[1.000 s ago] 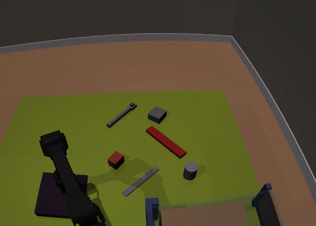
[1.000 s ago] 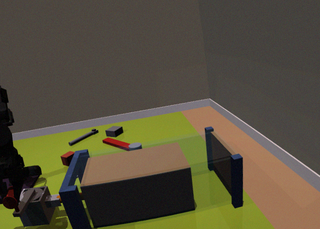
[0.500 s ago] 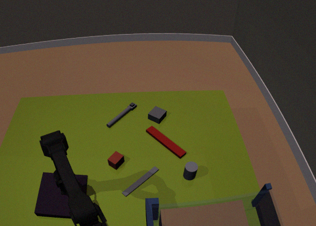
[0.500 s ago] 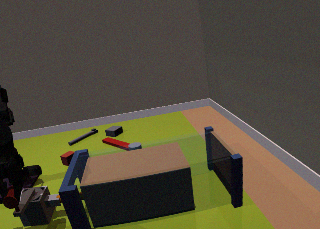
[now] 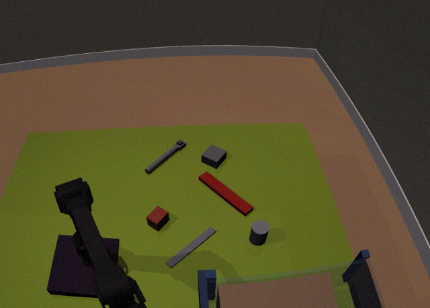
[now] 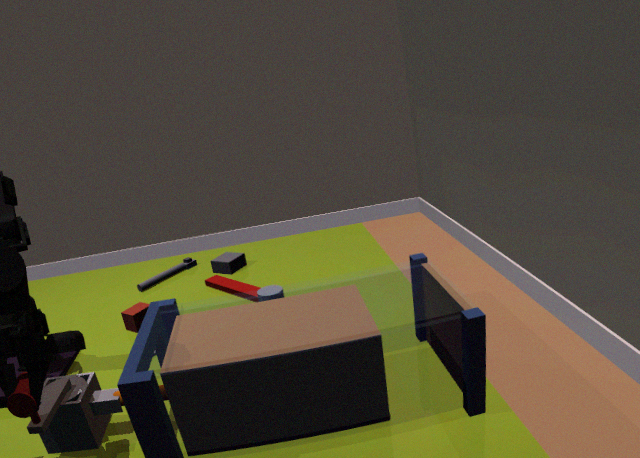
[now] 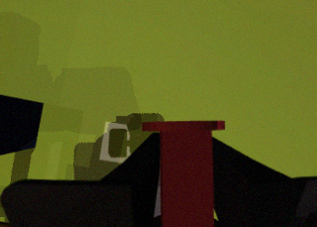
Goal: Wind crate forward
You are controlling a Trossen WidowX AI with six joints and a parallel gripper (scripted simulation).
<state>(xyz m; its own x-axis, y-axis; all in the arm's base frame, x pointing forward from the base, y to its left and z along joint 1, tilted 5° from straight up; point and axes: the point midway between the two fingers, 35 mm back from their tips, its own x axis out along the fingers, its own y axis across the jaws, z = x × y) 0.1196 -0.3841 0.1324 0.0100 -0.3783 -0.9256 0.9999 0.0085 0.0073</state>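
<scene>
Now: the red crank grip 2 cm to the left of my gripper tip. From my gripper tip the other things lie so: winch handle 6 cm to the left, 3 cm below, 1 cm ahead; blue steel frame 17 cm ahead, 10 cm to the left, 2 cm below; grey winch 11 cm to the left, 10 cm below.
</scene>
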